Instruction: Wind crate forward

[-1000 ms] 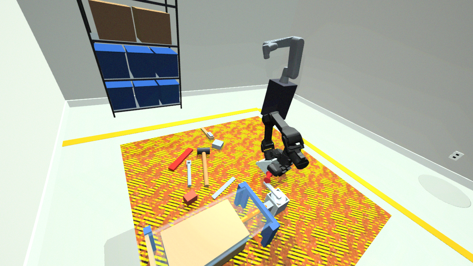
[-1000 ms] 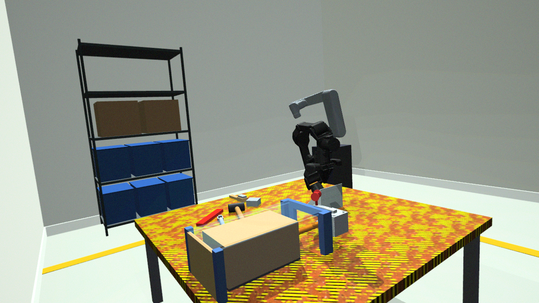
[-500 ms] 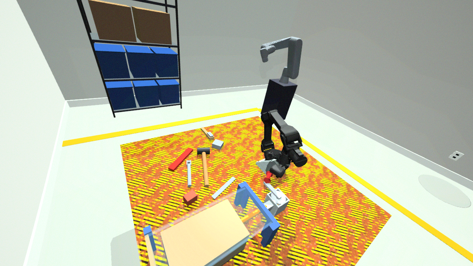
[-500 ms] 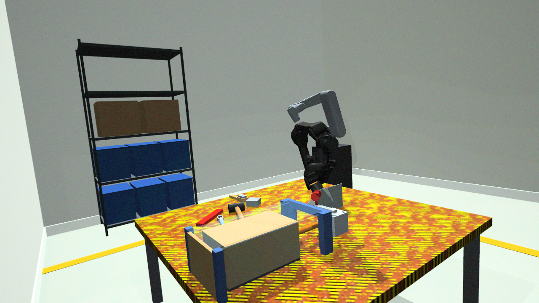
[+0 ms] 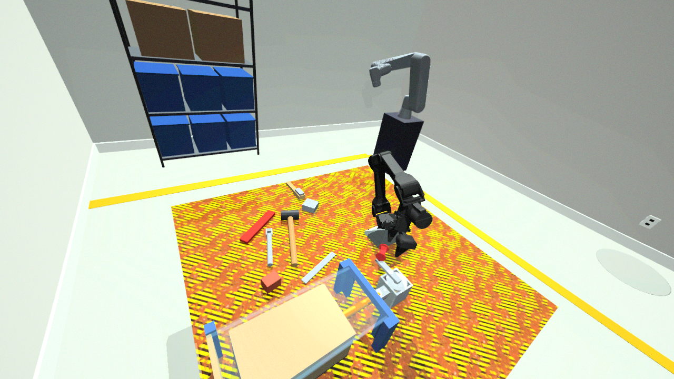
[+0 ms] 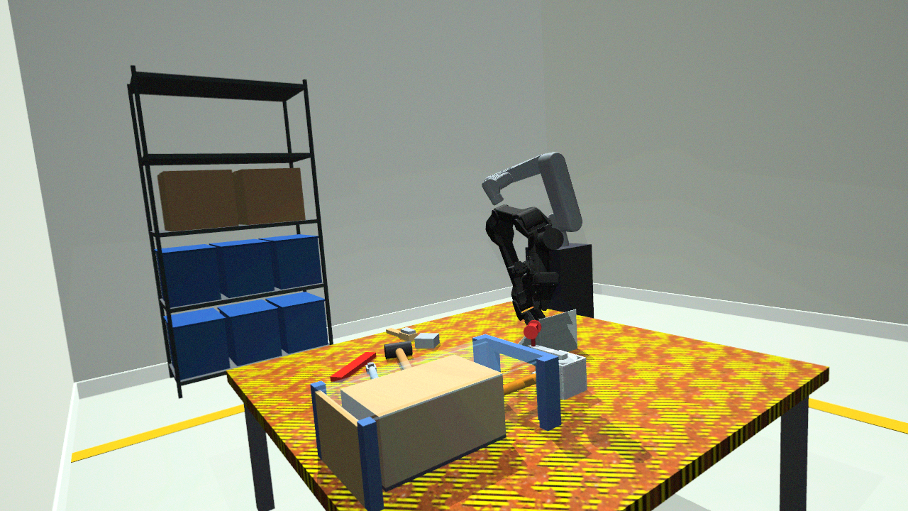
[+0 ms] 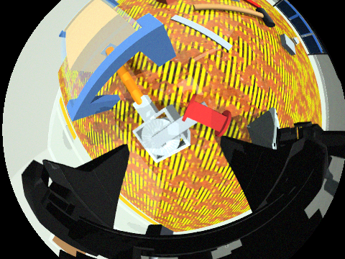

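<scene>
My gripper tip is now 4 cm to the left of the red grip and 8 cm above it. The rest, counted from my gripper tip: blue steel frame 15 cm ahead, 6 cm to the left, 10 cm below; winch handle 1 cm behind, 11 cm below; grey winch 2 cm behind, 5 cm to the left, 18 cm below.
</scene>
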